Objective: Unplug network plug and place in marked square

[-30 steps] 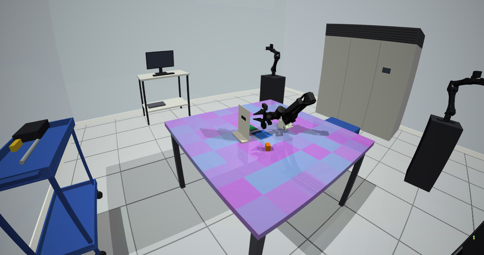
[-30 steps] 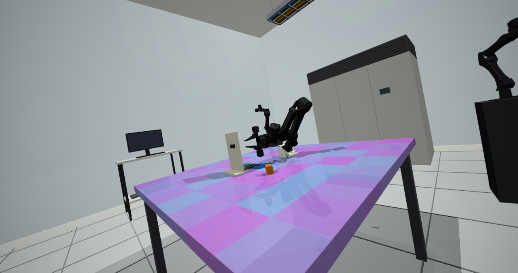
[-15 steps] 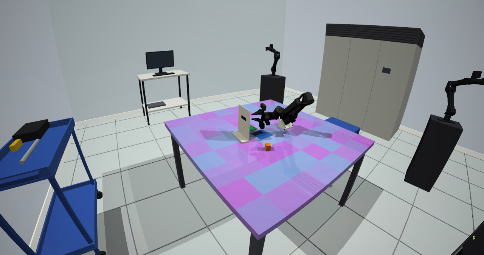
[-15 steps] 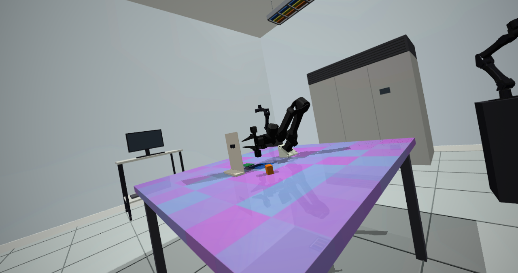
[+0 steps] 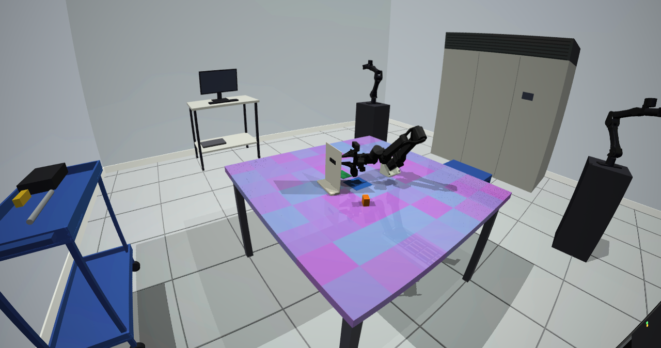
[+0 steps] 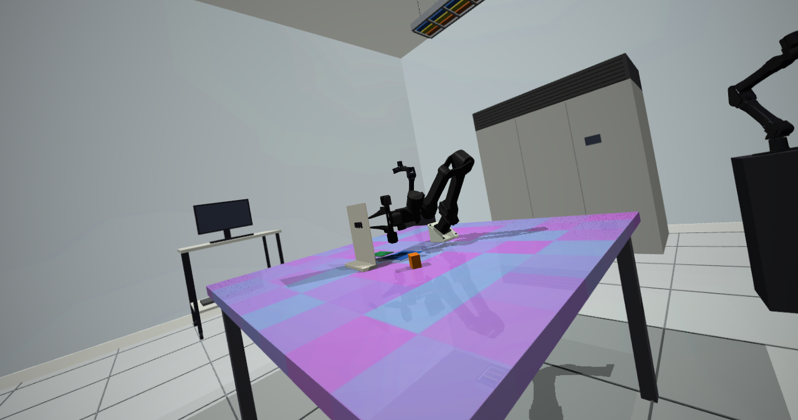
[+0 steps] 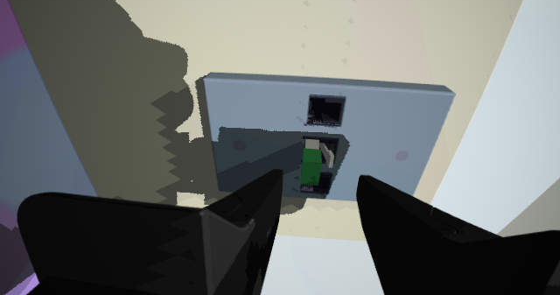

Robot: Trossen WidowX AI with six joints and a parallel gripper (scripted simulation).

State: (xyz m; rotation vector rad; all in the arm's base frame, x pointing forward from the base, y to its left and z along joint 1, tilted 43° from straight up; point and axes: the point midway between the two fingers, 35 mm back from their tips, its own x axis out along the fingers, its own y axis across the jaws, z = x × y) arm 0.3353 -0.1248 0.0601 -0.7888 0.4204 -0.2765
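The green plug lies 20 mm ahead of my gripper tip and 10 mm to the right of it. From my gripper tip the other things lie so: upright panel (50 mm below, 40 mm ahead, 10 mm to the right); thin white tab (30 mm ahead, 10 mm to the right); blue square (150 mm below, 110 mm behind, 50 mm to the left).
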